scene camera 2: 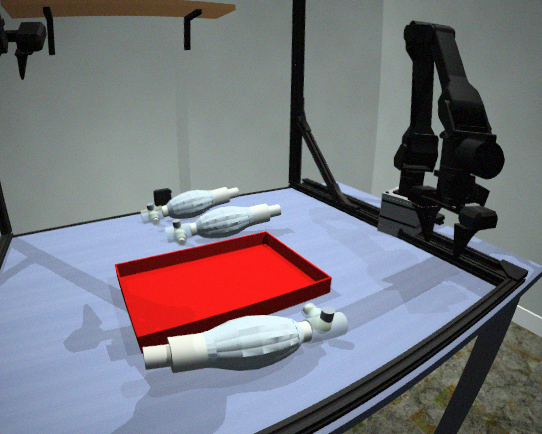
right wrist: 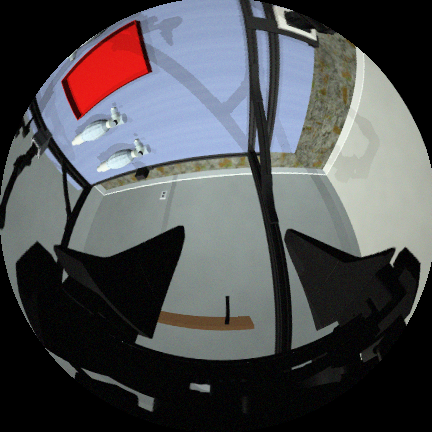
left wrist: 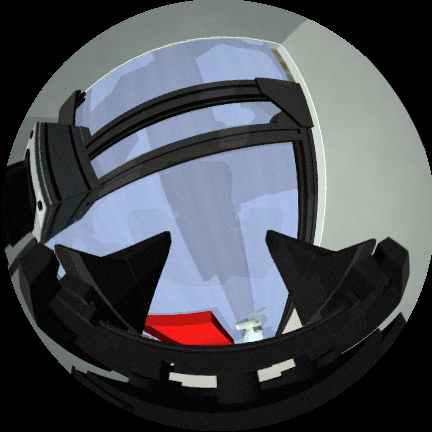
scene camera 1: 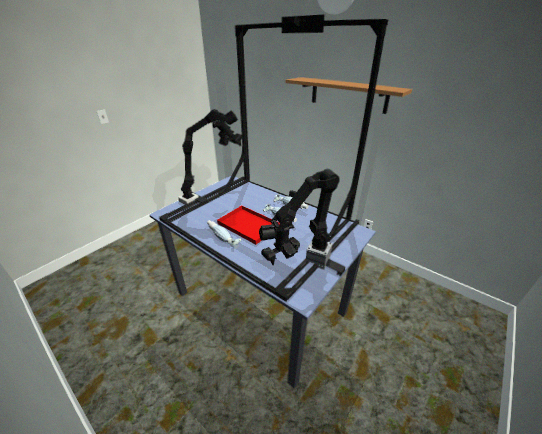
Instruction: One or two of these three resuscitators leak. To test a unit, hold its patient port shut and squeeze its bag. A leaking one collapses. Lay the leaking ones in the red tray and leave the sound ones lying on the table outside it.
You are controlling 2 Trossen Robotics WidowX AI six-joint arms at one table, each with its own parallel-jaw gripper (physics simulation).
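Places are measured from the left arm's base along level axes (x right, y back, z down), in centimetres.
Where they show: left gripper, fingertip midpoint: [scene camera 2: 441, 249] [left wrist: 218, 236] [scene camera 1: 279, 261]; right gripper, fingertip midpoint: [scene camera 2: 0, 79] [right wrist: 236, 232]; left arm's base, origin of the base link: [scene camera 1: 319, 246]; right arm's base, origin of the base link: [scene camera 1: 188, 196].
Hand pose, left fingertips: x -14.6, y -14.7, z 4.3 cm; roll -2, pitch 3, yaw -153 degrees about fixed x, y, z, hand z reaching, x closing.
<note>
Things, the pixels of their top centre, and the offset from my left fingertips.
- red tray, middle of its top: [scene camera 2: 216, 272] [left wrist: 192, 341] [scene camera 1: 248, 221] dx +24.9, dy -32.8, dz +2.3 cm
- middle resuscitator, middle of its top: [scene camera 2: 224, 209] [right wrist: 87, 132] [scene camera 1: 279, 209] dx +40.6, dy -19.6, dz -1.2 cm
- back resuscitator, middle of its top: [scene camera 2: 191, 193] [right wrist: 114, 162] [scene camera 1: 290, 198] dx +56.0, dy -19.0, dz -1.2 cm
The red tray [scene camera 1: 242, 223] [scene camera 2: 210, 280] [left wrist: 192, 327] [right wrist: 107, 67] is empty. The near resuscitator [scene camera 1: 221, 231] [scene camera 2: 252, 342] lies along its front side, valve end to the right; that end also shows low in the left wrist view. The middle resuscitator [scene camera 2: 225, 221] [right wrist: 95, 132] and the back resuscitator [scene camera 2: 192, 204] [right wrist: 120, 160] lie side by side behind the tray, valve ends left in scene camera 2. All three bags look rounded. My left gripper [scene camera 1: 280, 257] [scene camera 2: 443, 246] [left wrist: 218, 236] is open and empty above the table, right of the near unit. My right gripper [scene camera 1: 231, 142] [right wrist: 236, 232] is open and empty, high up.
Black rails [scene camera 2: 480, 270] run along the table's edges. A black frame [scene camera 1: 242, 100] rises behind the table. A small black block [scene camera 2: 162, 196] is by the back edge. A wooden shelf [scene camera 1: 345, 86] hangs on the wall.
</note>
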